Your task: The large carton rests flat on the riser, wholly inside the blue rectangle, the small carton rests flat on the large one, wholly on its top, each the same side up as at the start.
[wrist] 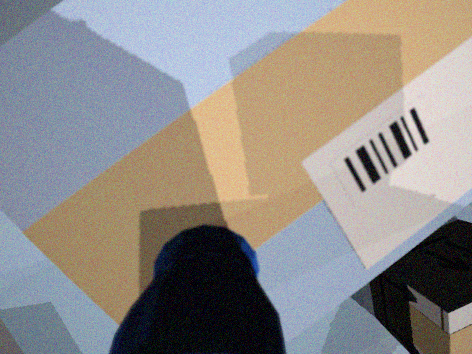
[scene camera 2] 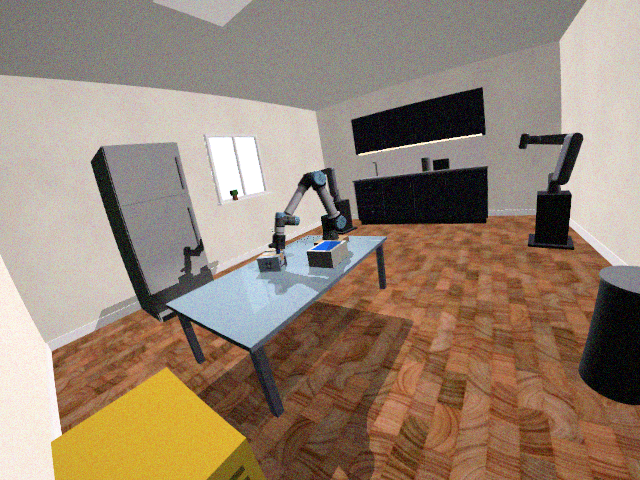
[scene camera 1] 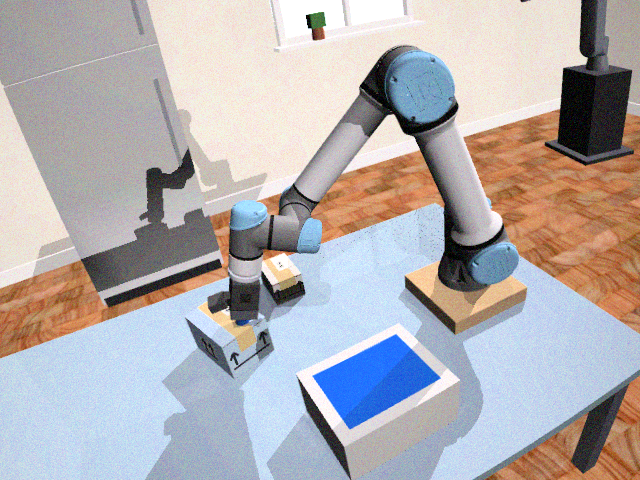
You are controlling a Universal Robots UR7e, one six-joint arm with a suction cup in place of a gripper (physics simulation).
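Observation:
The large carton [scene camera 1: 212, 345] [scene camera 2: 267, 265] [wrist: 280, 145], pale with tan tape, a barcode label and up arrows, stands upright on the table, left of the riser. My suction gripper [scene camera 1: 242, 322] [scene camera 2: 279, 251] [wrist: 206, 245] points down, its blue cup against the taped top near the arrow-marked side; it is shut on the large carton. The cup's contact face is hidden. The small carton [scene camera 1: 282, 273] [wrist: 445, 300], white and tan with dark sides, rests on the table behind the large one. The pale riser [scene camera 1: 403, 426] [scene camera 2: 337, 256] bears the blue rectangle [scene camera 1: 374, 379] [scene camera 2: 326, 245].
The arm's wooden base block [scene camera 1: 454, 310] stands on the blue table [scene camera 1: 67, 392] [scene camera 2: 227, 304], behind and right of the riser. A tall grey fridge [scene camera 1: 93, 155] [scene camera 2: 149, 217] stands beyond the table's far edge. A yellow box [scene camera 2: 155, 428] is near scene camera 2.

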